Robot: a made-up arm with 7 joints. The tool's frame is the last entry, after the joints. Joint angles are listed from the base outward. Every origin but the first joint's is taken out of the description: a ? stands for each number. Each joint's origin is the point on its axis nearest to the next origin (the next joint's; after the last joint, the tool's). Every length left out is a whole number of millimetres.
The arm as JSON. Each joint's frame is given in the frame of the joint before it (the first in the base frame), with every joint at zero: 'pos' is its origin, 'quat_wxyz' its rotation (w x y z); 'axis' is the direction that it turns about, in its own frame. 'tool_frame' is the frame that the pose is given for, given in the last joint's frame.
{
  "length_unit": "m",
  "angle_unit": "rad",
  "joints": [
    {
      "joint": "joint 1",
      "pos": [
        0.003,
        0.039,
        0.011
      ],
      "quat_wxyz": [
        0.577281,
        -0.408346,
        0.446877,
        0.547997
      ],
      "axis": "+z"
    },
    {
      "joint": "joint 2",
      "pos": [
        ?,
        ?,
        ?
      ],
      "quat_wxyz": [
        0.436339,
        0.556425,
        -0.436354,
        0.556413
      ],
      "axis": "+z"
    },
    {
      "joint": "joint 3",
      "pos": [
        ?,
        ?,
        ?
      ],
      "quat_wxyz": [
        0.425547,
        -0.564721,
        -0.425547,
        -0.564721
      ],
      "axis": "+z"
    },
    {
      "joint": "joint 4",
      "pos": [
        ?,
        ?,
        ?
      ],
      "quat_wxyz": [
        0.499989,
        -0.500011,
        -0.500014,
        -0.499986
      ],
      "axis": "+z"
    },
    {
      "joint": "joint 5",
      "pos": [
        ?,
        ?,
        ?
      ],
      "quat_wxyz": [
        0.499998,
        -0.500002,
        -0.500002,
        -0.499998
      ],
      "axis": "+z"
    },
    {
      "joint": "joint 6",
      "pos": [
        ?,
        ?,
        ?
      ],
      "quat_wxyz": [
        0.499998,
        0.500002,
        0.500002,
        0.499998
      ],
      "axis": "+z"
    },
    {
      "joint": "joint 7",
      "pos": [
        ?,
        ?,
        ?
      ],
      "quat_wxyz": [
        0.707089,
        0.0,
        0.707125,
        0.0
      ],
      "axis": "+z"
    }
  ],
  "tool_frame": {
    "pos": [
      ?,
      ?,
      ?
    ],
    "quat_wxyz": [
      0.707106,
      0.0,
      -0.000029,
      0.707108
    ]
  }
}
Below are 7 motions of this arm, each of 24 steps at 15 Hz.
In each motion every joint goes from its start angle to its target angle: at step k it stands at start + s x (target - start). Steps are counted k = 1, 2, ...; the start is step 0. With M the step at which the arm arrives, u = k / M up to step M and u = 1 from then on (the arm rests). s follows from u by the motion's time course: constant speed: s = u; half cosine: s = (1 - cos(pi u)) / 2; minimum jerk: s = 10 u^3 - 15 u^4 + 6 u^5.
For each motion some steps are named. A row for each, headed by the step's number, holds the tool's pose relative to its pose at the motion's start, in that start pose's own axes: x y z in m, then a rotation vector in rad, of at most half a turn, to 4 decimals.
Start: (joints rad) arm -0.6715 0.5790 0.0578 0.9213 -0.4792 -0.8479 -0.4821
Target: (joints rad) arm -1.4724 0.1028 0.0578 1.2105 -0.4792 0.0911 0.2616
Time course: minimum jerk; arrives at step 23
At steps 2, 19, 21, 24:
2: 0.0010 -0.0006 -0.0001 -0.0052 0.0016 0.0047
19: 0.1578 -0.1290 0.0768 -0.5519 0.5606 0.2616
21: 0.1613 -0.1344 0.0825 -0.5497 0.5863 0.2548
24: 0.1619 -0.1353 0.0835 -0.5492 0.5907 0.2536

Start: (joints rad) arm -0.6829 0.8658 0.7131 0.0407 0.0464 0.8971 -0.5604
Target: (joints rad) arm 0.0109 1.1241 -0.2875 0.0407 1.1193 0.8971 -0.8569
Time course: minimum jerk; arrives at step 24
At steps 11, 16, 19, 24:
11: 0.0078 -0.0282 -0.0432 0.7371 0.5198 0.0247
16: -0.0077 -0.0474 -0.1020 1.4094 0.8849 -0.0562
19: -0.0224 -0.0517 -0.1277 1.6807 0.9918 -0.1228
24: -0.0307 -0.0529 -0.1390 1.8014 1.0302 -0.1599

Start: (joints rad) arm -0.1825 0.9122 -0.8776 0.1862 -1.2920 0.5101 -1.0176
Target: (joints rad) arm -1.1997 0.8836 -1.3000 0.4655 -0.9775 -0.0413 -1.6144
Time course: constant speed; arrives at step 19
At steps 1, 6, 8, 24:
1: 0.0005 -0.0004 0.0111 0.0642 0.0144 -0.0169
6: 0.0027 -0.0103 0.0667 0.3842 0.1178 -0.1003
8: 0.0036 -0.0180 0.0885 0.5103 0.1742 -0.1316
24: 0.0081 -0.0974 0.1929 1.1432 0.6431 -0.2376

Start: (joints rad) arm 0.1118 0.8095 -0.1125 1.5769 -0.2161 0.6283 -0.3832
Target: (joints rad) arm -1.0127 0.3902 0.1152 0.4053 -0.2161 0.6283 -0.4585
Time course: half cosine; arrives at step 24
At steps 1, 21, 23, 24:
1: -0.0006 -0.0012 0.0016 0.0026 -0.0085 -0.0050
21: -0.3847 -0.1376 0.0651 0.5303 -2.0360 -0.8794
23: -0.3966 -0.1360 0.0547 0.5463 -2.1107 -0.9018
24: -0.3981 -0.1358 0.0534 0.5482 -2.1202 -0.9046

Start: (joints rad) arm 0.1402 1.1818 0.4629 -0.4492 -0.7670 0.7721 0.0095
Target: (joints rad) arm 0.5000 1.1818 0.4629 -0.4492 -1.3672 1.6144 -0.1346
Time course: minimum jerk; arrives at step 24
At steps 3, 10, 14, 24:
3: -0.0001 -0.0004 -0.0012 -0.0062 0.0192 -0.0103
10: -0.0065 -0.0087 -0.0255 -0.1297 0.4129 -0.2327
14: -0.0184 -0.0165 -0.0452 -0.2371 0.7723 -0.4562
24: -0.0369 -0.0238 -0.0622 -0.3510 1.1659 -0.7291

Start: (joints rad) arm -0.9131 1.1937 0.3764 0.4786 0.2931 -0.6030 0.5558
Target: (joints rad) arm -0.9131 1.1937 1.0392 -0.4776 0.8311 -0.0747 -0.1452
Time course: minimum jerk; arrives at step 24
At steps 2, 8, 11, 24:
2: 0.0006 0.0004 0.0004 0.0023 -0.0027 -0.0007
8: 0.0209 0.0196 0.0163 0.1182 -0.0995 -0.0162
11: 0.0360 0.0445 0.0352 0.2763 -0.1647 -0.0034
24: 0.0362 0.1184 0.0965 0.7720 -0.1117 0.1929

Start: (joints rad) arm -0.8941 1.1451 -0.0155 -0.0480 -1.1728 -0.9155 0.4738
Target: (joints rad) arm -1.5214 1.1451 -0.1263 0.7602 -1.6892 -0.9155 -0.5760
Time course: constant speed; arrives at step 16
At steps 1, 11, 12, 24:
1: 0.0059 0.0025 -0.0018 0.0005 -0.0134 -0.0214
11: 0.0597 0.0259 -0.0060 -0.0040 -0.1837 -0.2098
12: 0.0641 0.0280 -0.0052 -0.0039 -0.2047 -0.2264
24: 0.0798 0.0359 -0.0009 0.0013 -0.2955 -0.2892

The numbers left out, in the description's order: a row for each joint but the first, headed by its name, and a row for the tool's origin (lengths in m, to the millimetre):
joint 2: 0.014 0.003 0.0
joint 3: -0.04 -0.153 0.0
joint 4: 0.019 0.001 0.0
joint 5: -0.007 0.118 0.0
joint 6: 0.0 0.0 0.0
joint 7: 0.0 0.029 0.0
tool: 0.0 0.0 0.0

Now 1 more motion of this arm.
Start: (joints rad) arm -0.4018 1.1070 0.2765 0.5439 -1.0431 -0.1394 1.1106
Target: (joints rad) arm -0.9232 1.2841 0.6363 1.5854 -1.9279 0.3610 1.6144
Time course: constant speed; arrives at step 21
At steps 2, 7, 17, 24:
2: 0.0115 0.0005 0.0050 -0.0263 0.1070 0.1455
7: 0.0350 0.0061 0.0145 -0.1056 0.4210 0.4691
17: 0.0560 0.0227 0.0174 -0.2701 1.2239 0.8761
24: 0.0547 0.0266 0.0140 -0.3222 1.5902 0.9247

